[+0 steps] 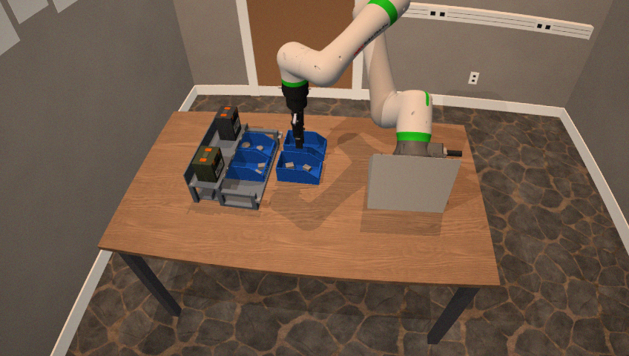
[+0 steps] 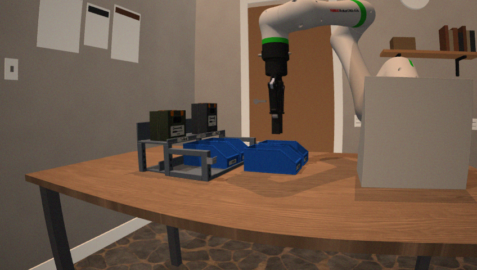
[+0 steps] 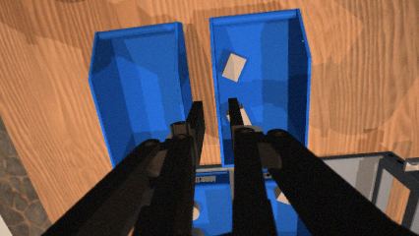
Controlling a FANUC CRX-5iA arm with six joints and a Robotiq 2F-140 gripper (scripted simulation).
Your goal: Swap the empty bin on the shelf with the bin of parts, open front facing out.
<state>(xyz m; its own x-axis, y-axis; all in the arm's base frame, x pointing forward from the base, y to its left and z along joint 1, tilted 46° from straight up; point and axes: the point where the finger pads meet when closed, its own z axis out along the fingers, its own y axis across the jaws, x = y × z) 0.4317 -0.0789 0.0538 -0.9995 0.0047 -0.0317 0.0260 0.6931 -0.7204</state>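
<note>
The tan part lies 30 mm behind my hand, 20 mm to the left of it and 140 mm below it. Round my hand: black box (310 mm ahead, 60 mm to the right, 20 mm above); then grey shelf (250 mm ahead, 60 mm to the left, 80 mm below).
</note>
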